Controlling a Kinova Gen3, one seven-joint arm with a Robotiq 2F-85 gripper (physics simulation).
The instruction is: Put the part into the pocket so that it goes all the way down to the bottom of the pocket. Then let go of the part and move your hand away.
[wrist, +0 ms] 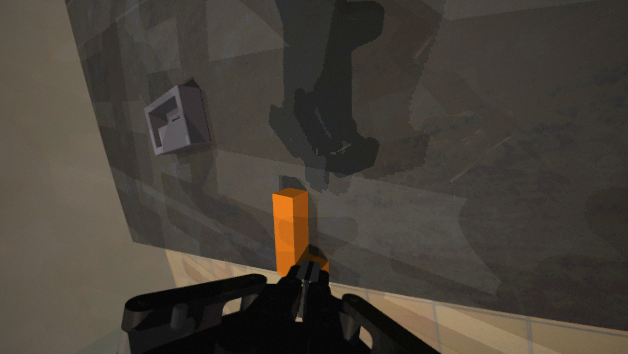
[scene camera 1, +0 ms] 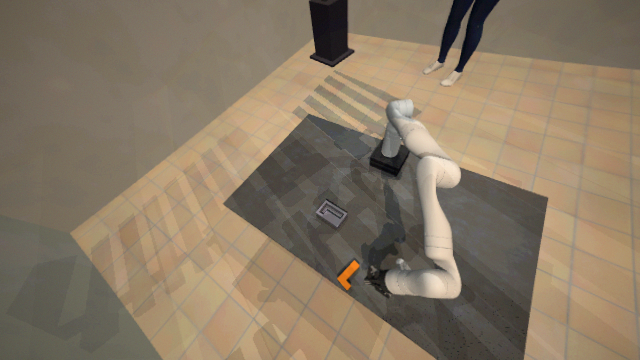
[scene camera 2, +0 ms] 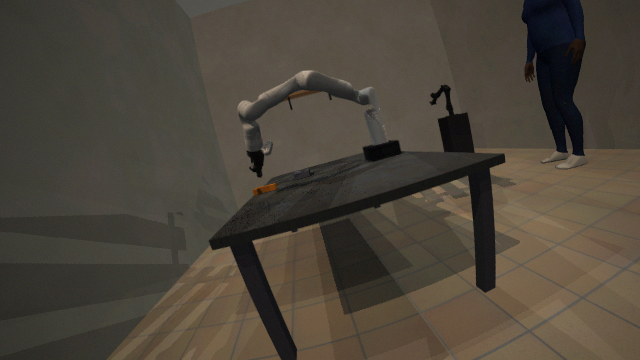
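Seen in the pictures: gripper, fingertip midpoint: (wrist: 310, 273) (scene camera 1: 366, 280) (scene camera 2: 260, 176); arm's base, origin of the base link: (scene camera 1: 389, 151) (scene camera 2: 380, 143).
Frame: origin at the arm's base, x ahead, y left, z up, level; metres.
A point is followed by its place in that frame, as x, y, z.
Note:
The orange L-shaped part (scene camera 1: 350, 271) {0.635, 0.250, -0.049} (scene camera 2: 265, 189) {0.642, 0.260, -0.065} (wrist: 285, 230) {0.631, 0.248, -0.049} lies flat on the table near its edge, its long arm pointing up in the wrist view. The grey block with the L-shaped pocket (scene camera 1: 329, 219) {0.523, 0.016, -0.043} (scene camera 2: 303, 174) {0.471, 0.067, -0.059} (wrist: 196, 117) {0.485, 0.069, -0.063} stands on the table, apart from the part; the pocket holds no part. My gripper (scene camera 1: 369, 281) {0.625, 0.322, 0.008} (scene camera 2: 259, 175) {0.625, 0.322, 0.008} (wrist: 310, 273) {0.625, 0.322, 0.008} is shut with nothing between its fingers. It hangs above the table beside the part. In the wrist view the fingertips cover some of the part's short arm and corner.
The dark table (scene camera 1: 490, 225) {0.031, 0.578, -0.079} (scene camera 2: 400, 184) {0.086, 0.742, -0.079} has its edge close to the part. The arm's black base (scene camera 1: 389, 160) {0.055, 0.039, -0.002} (scene camera 2: 382, 150) {0.011, 0.098, -0.034} stands at the table's far side. A dark pedestal (scene camera 1: 330, 30) (scene camera 2: 456, 132) and a person (scene camera 1: 465, 40) (scene camera 2: 560, 75) stand away from the table.

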